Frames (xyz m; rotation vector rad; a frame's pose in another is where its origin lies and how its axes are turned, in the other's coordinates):
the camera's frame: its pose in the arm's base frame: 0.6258 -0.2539 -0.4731 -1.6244 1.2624 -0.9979
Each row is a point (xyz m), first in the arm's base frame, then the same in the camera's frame.
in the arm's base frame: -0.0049 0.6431 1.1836
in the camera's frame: -0.8310 -1.4830 -1.0282
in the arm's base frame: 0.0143 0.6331 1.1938
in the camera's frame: -0.8168 -1.4972 -1.0151
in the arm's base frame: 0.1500 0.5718 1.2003
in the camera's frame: -0.7317 -1.5375 -0.8995
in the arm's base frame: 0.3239 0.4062 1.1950
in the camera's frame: -0.5389 -1.5632 -0.7587
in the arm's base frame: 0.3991 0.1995 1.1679
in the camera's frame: -0.3256 -1.5306 -0.7078
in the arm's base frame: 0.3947 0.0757 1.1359
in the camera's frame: -0.2083 -1.4805 -0.7180
